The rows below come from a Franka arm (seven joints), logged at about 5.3 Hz.
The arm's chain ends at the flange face. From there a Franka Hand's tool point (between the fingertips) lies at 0.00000 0.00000 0.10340 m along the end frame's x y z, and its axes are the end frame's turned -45 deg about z.
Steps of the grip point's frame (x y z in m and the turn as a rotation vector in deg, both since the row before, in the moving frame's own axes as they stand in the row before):
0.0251, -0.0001, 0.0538, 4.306, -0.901, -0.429
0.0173, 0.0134, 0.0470, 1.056, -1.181, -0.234
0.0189, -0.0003, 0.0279, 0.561, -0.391, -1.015
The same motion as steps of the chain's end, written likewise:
0.0243, -0.0135, 0.0541, 2.408, -3.682, -0.429
0.0246, -0.0029, 0.0470, -0.088, -1.582, -0.234
0.0144, -0.0134, 0.0279, 0.120, -0.673, -1.015

